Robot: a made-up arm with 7 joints.
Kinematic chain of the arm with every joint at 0, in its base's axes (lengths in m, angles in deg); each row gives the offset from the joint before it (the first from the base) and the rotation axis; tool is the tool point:
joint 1: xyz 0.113 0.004 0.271 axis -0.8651 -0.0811 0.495
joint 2: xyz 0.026 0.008 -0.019 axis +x
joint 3: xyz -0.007 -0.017 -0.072 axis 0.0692 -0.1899 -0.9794
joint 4: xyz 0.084 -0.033 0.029 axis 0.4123 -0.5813 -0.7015
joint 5: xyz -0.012 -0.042 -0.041 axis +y
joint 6: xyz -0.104 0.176 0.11 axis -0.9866 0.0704 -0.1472
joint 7: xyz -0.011 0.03 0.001 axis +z
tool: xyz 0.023 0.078 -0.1
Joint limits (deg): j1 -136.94..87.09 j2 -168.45..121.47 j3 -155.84..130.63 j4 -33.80..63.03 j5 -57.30..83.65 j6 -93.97..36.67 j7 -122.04..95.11
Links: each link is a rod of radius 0.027 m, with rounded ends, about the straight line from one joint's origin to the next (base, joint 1, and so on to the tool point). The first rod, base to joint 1, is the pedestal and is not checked.
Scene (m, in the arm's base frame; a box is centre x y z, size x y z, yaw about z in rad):
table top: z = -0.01
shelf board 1: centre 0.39 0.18 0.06 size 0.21 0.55 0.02 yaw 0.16
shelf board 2: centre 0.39 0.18 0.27 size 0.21 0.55 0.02 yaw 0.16
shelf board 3: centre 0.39 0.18 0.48 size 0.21 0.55 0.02 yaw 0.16
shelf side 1: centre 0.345 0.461 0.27 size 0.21 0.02 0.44 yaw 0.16
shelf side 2: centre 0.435 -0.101 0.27 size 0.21 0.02 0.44 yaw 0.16
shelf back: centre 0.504 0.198 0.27 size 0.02 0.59 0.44 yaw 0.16
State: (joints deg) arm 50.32 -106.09 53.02 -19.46 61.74 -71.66 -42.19
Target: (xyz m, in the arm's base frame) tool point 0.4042 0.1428 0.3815
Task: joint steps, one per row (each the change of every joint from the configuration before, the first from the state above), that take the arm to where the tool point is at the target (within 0.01 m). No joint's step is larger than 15 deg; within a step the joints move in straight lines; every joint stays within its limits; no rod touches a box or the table.
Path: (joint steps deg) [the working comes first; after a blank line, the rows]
Joints at the target: 12.47 -86.98 61.43 -3.82 83.65 -93.97 -23.66
Straight joint move there: touches shelf board 2.

1: 0.52 -7.45 6.93 12.17 7.30 -7.44 4.79
2: 0.51 -7.46 6.93 12.18 7.31 -7.43 4.79
3: 0.52 -7.45 6.93 12.17 7.30 -7.44 4.79
4: 2.97 14.74 0.30 6.62 0.00 4.20 1.44
5: 2.97 14.74 0.30 6.63 0.00 4.19 1.44
6: 2.97 14.74 0.29 6.63 0.00 4.20 1.44
7: 2.97 14.74 0.30 6.62 0.00 4.20 1.44
8: -12.82 -4.37 -3.39 -11.84 0.00 -4.20 -0.40
9: -12.82 -4.38 -3.40 -11.85 0.00 -4.20 -0.40
10: -12.82 -4.37 -3.39 -11.85 0.00 -4.19 -0.40
11: -12.82 -4.37 -3.39 -11.84 0.00 -4.20 -0.40

